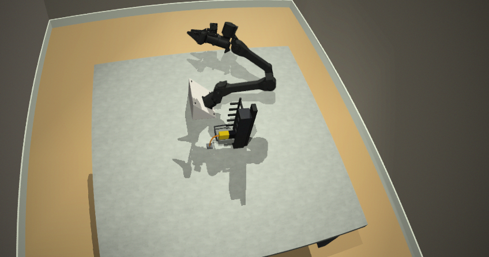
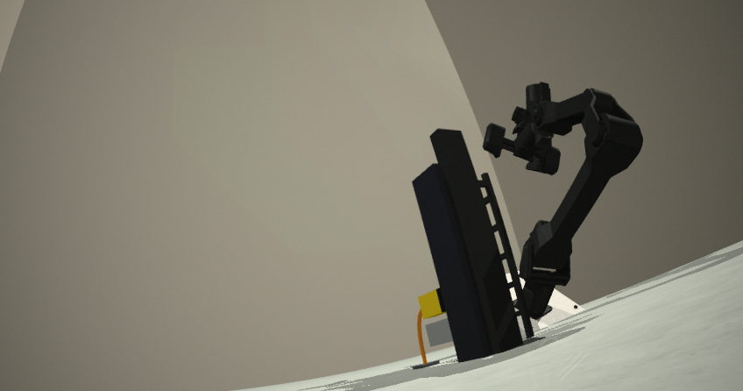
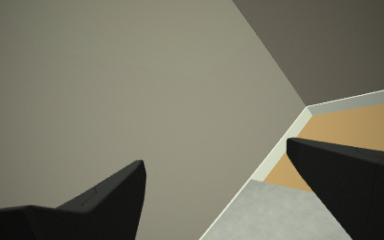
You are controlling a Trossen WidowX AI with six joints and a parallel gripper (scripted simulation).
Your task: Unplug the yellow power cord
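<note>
The yellow plug lies 440 mm ahead of my gripper tip, 100 mm to the left of it and 290 mm below it. Round my gripper tip: dark anchor block (430 mm ahead, 20 mm to the left, 390 mm below).
</note>
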